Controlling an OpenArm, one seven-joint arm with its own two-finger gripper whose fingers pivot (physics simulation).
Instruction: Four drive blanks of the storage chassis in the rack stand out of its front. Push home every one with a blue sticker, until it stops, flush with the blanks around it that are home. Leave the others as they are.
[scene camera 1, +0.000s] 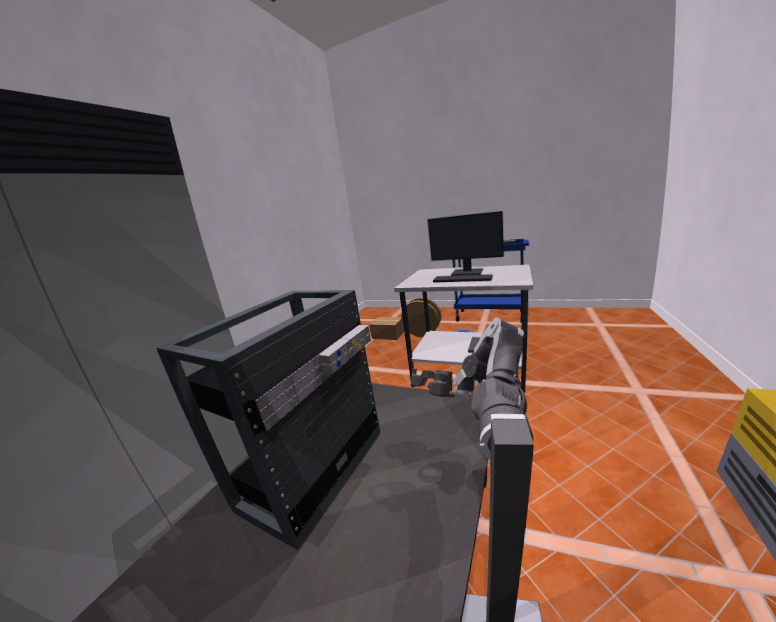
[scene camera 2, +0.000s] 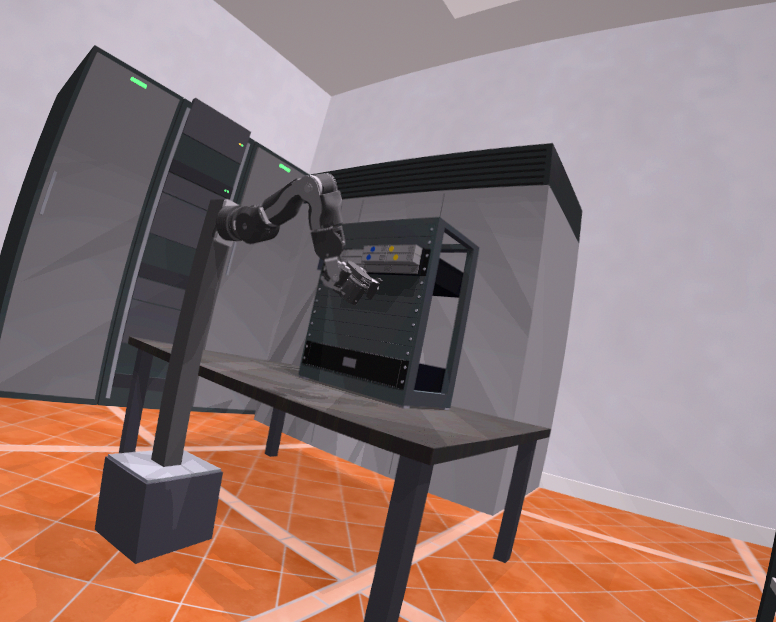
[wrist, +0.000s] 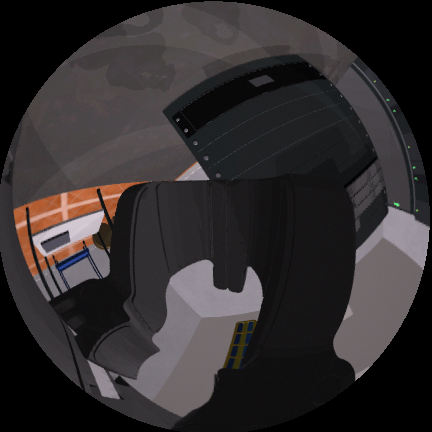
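In the rack (scene camera 1: 240, 414) (scene camera 2: 419, 336) (wrist: 280, 120), the pale storage chassis (scene camera 1: 285, 396) (scene camera 2: 406, 268) (wrist: 367, 192) has four blanks standing out as a two-by-two group. The upper blue-stickered blank (scene camera 1: 338, 353) (scene camera 2: 372, 248) is above the lower blue-stickered blank (scene camera 1: 338, 363) (scene camera 2: 368, 257). Beside them are the upper yellow-stickered blank (scene camera 1: 353, 340) (scene camera 2: 391, 248) and lower yellow-stickered blank (scene camera 1: 359, 346) (scene camera 2: 395, 257). My gripper (scene camera 1: 414, 377) (scene camera 2: 377, 285) (wrist: 234, 236) is shut and empty, in front of the rack and apart from it. Its fingers hide the stickers in the wrist view.
The rack stands on a dark table (scene camera 1: 388, 518) (scene camera 2: 310, 401). The arm's post (scene camera 1: 508, 505) (scene camera 2: 184, 349) stands at the table's front edge. A desk (scene camera 1: 414, 279) with a monitor (scene camera 1: 465, 236) is farther off. A tall grey cabinet (scene camera 1: 84, 311) (scene camera 2: 505, 259) is behind the rack.
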